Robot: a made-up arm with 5 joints.
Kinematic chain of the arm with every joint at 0, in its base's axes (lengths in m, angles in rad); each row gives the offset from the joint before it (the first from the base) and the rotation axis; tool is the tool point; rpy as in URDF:
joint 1: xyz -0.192 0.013 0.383 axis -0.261 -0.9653 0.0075
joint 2: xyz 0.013 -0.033 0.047 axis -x
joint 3: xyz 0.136 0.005 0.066 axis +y
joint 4: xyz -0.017 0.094 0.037 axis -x
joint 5: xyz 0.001 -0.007 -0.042 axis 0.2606 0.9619 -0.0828
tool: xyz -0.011 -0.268 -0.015 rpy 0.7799 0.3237 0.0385
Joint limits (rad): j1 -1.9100..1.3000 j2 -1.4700..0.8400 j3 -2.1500..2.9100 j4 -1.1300..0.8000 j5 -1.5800..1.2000
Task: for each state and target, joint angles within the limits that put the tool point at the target. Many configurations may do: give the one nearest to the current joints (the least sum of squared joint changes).
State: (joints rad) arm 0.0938 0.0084 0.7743 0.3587 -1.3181
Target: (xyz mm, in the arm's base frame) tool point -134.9 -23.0 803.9
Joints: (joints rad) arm 0.5424 0.0901 0.6444 0.6989 -1.4022
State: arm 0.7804 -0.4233 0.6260 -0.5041 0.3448
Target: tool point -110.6 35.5 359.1
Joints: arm 0.8270 -0.6067 0.3050 -0.8978 0.3363
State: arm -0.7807 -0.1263 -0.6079 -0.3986 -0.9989
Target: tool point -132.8 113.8 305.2
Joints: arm -0.7240 -0.9651 0.1457 -1.1300 -0.5575
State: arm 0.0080 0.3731 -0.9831 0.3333 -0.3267
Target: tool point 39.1 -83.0 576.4
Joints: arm -0.6187 0.5533 -0.3565 0.5513 -0.4074
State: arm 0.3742 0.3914 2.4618 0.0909 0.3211
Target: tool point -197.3 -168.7 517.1
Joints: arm 0.2793 -0.2857 1.6757 -0.3771 0.1492
